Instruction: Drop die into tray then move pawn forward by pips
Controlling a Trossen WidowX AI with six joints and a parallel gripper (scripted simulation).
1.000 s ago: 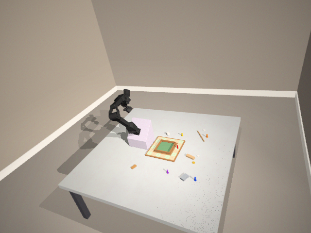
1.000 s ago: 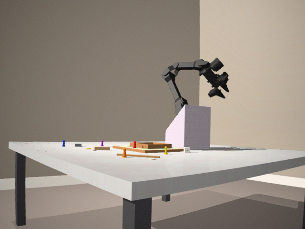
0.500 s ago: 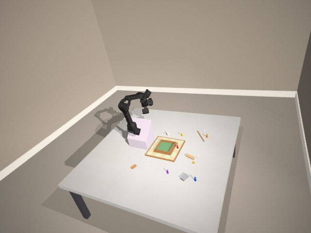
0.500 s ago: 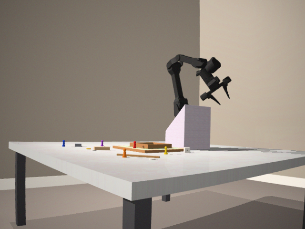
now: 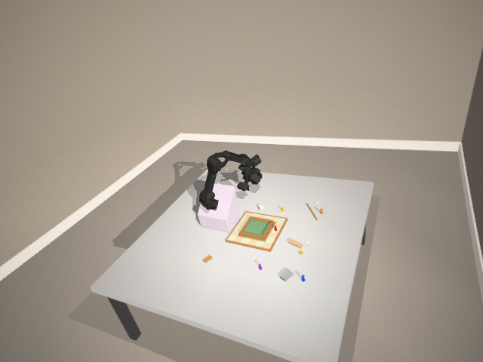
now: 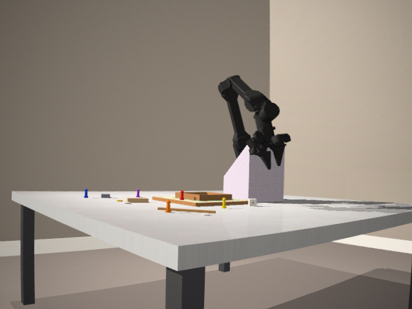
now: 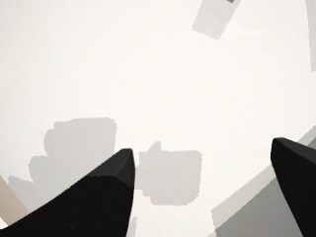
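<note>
Now: gripper tip 7 cm short of the white die, 3 cm to the left of it and 13 cm above it. Also, from my gripper tip: red pawn (25 cm ahead, 21 cm to the right, 11 cm below); then yellow pawn (22 cm ahead, 1 cm to the right, 12 cm below); then green dice tray (14 cm ahead, 23 cm to the right, 13 cm below).
</note>
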